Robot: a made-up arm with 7 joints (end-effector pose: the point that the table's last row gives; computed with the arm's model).
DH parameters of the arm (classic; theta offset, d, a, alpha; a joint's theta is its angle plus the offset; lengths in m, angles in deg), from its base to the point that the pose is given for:
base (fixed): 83.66 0 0.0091 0
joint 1: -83.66 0.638 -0.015 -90
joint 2: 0 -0.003 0.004 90
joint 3: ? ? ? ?
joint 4: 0 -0.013 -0.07 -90
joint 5: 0 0.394 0.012 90
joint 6: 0 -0.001 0.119 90
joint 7: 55.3 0 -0.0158 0
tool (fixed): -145.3 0.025 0 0
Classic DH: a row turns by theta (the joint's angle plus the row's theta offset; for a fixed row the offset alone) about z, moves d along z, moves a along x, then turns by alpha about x.
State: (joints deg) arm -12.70 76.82 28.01 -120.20 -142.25 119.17 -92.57
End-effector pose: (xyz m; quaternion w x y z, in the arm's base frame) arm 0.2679 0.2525 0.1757 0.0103 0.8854 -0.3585 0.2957
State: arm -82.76 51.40 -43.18 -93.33 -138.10 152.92 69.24
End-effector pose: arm -0.2944 -0.5301 0.4361 0.0963 0.6666 0.3793 -0.6344
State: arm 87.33 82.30 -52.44 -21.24 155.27 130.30 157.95
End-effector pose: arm 0.2691 0.7904 0.5696 0.4300 -0.5995 0.2906 0.6093
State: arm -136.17 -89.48 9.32 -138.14 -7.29 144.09 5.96
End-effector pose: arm 0.1191 -0.0424 1.1642 0.6503 0.6262 -0.2312 -0.3626
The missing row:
joint 3: 0 0.309 0.117 90
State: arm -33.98 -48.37 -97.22 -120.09 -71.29 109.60 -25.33
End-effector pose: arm -0.4350 -0.3992 0.6715 0.0856 -0.9790 -0.1470 0.1124
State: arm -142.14 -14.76 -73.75 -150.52 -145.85 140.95 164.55
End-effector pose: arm -0.3498 0.1718 0.5686 0.2531 0.1440 -0.8340 -0.4687
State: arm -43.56 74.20 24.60 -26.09 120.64 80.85 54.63
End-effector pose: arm 0.7017 -0.4555 0.6672 0.8139 -0.3011 -0.0155 -0.4967
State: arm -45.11 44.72 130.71 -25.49 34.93 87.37 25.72
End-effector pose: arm 0.4009 -0.1260 1.3579 0.5490 -0.0747 -0.5628 -0.6135
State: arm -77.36 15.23 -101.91 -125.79 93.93 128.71 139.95
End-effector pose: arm -0.5714 0.0305 0.7354 0.1299 0.6950 0.5079 -0.4921
